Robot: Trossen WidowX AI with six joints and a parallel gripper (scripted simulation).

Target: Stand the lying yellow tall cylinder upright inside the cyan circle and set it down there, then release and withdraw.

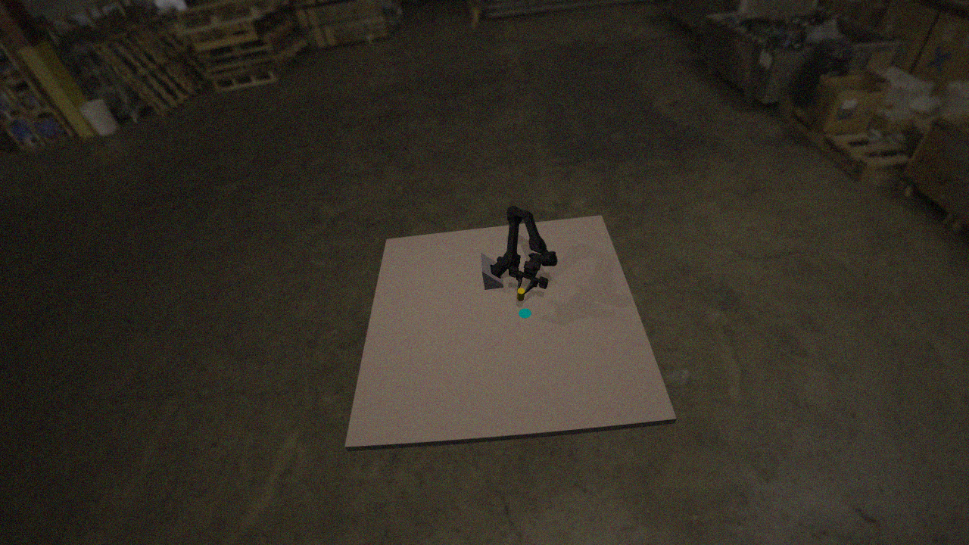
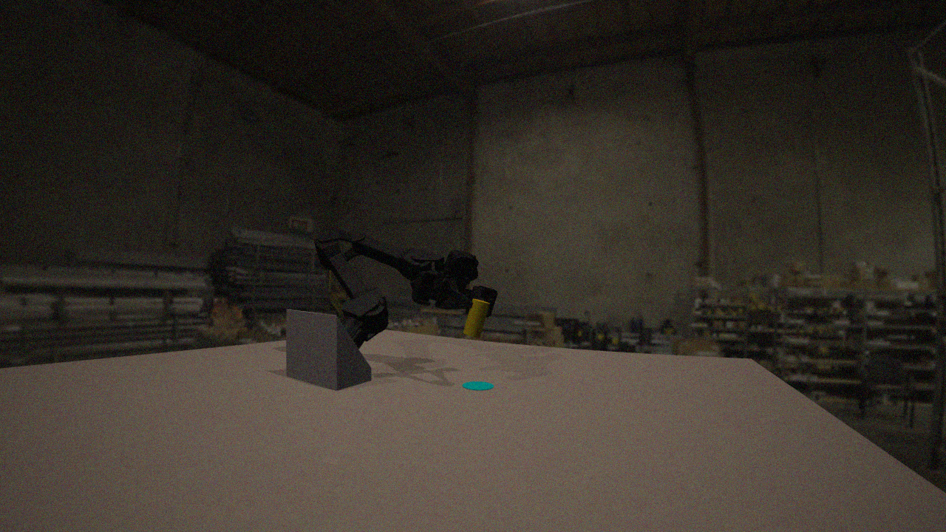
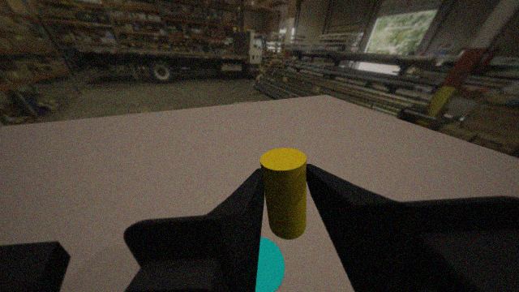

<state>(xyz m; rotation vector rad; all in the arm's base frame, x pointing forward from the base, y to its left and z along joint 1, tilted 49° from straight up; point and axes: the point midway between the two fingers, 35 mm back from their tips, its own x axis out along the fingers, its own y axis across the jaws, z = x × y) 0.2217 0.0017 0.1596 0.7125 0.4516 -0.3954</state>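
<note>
My gripper tip is now 150 mm above the cyan circle and 10 mm to the right of it. The rest, counted from my gripper tip: yellow tall cylinder: 20 mm below.
</note>
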